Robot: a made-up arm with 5 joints.
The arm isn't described. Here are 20 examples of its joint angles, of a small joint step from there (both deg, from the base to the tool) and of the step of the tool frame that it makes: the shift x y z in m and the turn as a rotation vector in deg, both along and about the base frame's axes.
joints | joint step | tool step
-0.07 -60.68 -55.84 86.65 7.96 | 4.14 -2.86 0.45 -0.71 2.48 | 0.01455 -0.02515 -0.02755 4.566 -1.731 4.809
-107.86 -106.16 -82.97 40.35 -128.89 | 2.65 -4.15 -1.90 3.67 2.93 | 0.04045 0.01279 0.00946 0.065 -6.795 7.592
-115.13 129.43 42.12 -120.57 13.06 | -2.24 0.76 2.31 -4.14 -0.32 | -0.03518 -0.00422 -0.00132 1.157 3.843 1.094
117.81 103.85 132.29 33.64 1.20 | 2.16 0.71 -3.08 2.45 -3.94 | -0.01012 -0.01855 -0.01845 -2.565 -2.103 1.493
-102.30 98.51 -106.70 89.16 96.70 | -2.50 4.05 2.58 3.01 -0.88 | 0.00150 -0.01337 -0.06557 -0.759 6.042 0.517
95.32 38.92 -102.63 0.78 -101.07 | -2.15 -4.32 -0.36 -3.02 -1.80 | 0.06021 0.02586 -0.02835 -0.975 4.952 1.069
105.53 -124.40 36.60 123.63 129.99 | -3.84 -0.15 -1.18 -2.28 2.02 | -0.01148 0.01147 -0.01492 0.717 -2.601 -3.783
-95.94 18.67 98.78 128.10 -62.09 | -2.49 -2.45 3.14 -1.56 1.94 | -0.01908 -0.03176 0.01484 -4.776 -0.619 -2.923
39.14 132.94 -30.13 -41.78 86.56 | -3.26 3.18 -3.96 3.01 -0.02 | 0.09869 0.03855 -0.02459 1.881 -3.472 -4.956
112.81 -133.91 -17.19 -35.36 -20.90 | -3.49 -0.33 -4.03 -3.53 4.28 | 0.01498 0.04539 -0.01328 5.355 -2.066 2.749
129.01 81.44 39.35 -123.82 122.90 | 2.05 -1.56 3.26 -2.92 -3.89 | 0.06412 0.01145 -0.00610 1.514 -2.289 3.126
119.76 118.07 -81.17 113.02 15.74 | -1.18 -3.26 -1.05 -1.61 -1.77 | -0.02738 -0.00003 0.03160 -1.077 1.009 -3.323
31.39 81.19 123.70 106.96 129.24 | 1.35 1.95 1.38 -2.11 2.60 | -0.02109 0.01432 0.01331 -0.581 -4.388 2.992
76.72 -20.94 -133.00 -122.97 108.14 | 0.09 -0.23 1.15 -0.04 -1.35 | 0.00600 0.00378 0.01271 0.370 1.036 -0.744
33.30 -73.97 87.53 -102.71 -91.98 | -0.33 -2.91 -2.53 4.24 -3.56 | 0.01553 -0.03388 -0.02737 1.661 -3.111 3.871
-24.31 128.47 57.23 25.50 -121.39 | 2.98 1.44 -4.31 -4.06 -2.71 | -0.04491 0.05870 -0.02094 -4.286 -2.765 4.060
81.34 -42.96 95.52 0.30 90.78 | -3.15 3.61 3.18 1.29 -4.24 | 0.00594 0.02225 0.00578 5.679 -4.782 -7.059
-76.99 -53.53 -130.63 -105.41 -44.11 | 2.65 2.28 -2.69 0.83 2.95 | 0.04141 0.02996 -0.02220 -1.077 4.838 4.961
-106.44 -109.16 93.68 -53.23 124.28 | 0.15 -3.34 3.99 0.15 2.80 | 0.04391 -0.03216 0.02247 -1.109 -5.463 -2.142
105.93 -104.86 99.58 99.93 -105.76 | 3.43 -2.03 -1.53 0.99 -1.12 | -0.02015 -0.01012 0.00119 0.604 3.306 4.782
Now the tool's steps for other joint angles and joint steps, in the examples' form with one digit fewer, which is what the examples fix.
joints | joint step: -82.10 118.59 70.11 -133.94 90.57 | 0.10 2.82 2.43 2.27 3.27
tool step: -0.0264 0.0028 0.0142 3.51 0.31 3.44
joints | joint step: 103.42 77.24 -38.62 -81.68 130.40 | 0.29 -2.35 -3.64 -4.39 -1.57
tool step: 0.0142 0.0346 -0.0034 -4.63 -1.10 -2.11
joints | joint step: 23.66 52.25 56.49 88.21 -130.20 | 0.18 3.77 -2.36 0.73 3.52
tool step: -0.0128 0.0096 -0.0104 -7.15 0.73 -0.28
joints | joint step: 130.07 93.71 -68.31 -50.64 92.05 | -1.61 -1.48 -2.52 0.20 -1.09
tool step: 0.0076 0.0648 0.0232 -1.49 1.80 -3.44
